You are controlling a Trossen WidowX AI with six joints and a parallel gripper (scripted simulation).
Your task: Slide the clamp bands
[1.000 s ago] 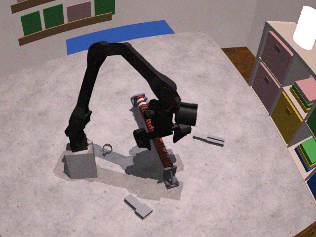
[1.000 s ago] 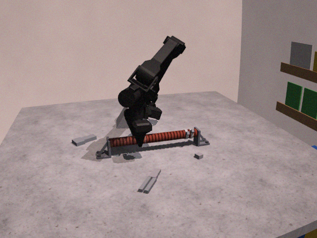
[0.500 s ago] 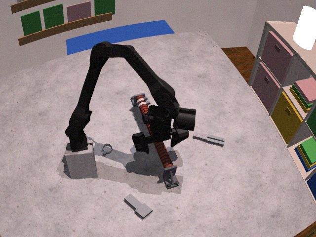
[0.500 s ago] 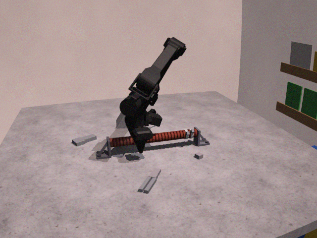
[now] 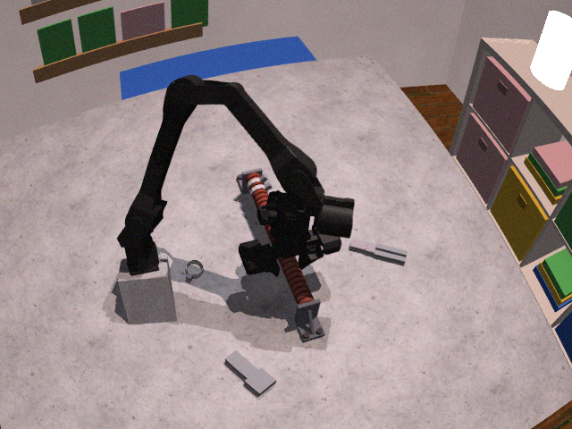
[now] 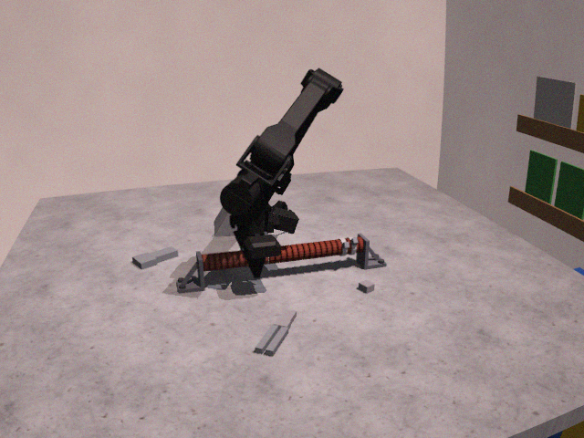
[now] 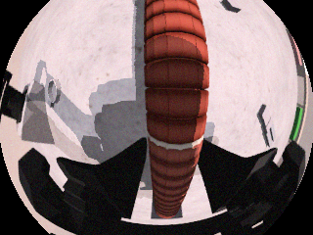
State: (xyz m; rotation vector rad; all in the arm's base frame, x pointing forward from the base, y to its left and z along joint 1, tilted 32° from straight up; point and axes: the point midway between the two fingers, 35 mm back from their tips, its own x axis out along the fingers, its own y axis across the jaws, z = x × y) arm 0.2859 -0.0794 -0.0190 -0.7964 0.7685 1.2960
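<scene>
Now: hand 11 cm short of the small grey block, 19 cm to the right of it and 4 cm above it.
</scene>
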